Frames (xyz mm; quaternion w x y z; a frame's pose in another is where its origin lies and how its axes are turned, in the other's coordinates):
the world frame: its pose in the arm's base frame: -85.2 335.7 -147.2 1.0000 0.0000 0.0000 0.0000
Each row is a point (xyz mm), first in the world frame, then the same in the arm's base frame.
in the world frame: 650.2 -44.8 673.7
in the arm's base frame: 565.0 290.9 526.5
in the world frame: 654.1 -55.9 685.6
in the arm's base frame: 568.9 279.8 538.4
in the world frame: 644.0 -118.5 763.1
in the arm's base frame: 558.8 217.2 615.9
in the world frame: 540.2 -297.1 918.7
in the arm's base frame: 455.0 38.6 771.5
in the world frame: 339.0 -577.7 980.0
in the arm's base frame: 253.8 -242.0 832.8
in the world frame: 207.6 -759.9 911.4
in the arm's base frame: 122.4 -424.2 764.2
